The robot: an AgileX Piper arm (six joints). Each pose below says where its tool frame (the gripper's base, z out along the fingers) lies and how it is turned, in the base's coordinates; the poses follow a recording.
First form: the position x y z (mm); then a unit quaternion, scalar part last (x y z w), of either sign.
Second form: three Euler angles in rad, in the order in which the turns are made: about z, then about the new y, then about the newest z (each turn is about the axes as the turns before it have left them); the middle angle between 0 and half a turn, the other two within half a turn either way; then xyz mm. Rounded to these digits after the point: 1 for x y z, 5 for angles.
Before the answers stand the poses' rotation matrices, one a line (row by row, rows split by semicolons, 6 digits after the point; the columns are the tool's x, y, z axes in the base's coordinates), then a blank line. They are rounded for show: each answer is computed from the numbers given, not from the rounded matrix.
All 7 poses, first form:
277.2, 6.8, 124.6, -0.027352, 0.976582, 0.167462, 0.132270
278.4, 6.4, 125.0, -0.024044, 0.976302, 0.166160, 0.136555
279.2, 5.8, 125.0, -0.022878, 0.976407, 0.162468, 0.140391
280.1, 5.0, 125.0, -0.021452, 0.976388, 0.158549, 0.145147
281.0, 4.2, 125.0, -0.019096, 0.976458, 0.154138, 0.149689
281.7, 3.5, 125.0, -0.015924, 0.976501, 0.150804, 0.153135
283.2, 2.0, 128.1, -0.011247, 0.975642, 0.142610, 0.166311
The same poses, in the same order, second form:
-0.963513 -0.097723 0.249184; -0.009123 0.942417 0.334317; -0.267506 0.319845 -0.908922
-0.961549 -0.092328 0.258648; -0.001568 0.943625 0.331011; -0.274628 0.317878 -0.907487
-0.959534 -0.090295 0.266724; 0.000942 0.946161 0.323694; -0.281592 0.310846 -0.907789
-0.956944 -0.087917 0.276637; 0.004135 0.948804 0.315838; -0.290242 0.303384 -0.907589
-0.954457 -0.083438 0.286443; 0.008853 0.951754 0.306735; -0.298217 0.295302 -0.907669
-0.952592 -0.077286 0.294270; 0.015087 0.954009 0.299398; -0.303876 0.289643 -0.907616
-0.944428 -0.069381 0.321312; 0.025489 0.959072 0.282013; -0.327728 0.274531 -0.904006

0.93028, 2.71149, 0.87427, 277.2, 6.8, 124.6
0.90751, 2.70806, 0.85826, 278.4, 6.4, 125.0
0.88159, 2.70878, 0.83474, 279.2, 5.8, 125.0
0.85147, 2.70830, 0.80753, 280.1, 5.0, 125.0
0.81959, 2.70849, 0.78049, 281.0, 4.2, 125.0
0.79403, 2.70837, 0.76142, 281.7, 3.5, 125.0
0.72035, 2.69985, 0.69730, 283.2, 2.0, 128.1

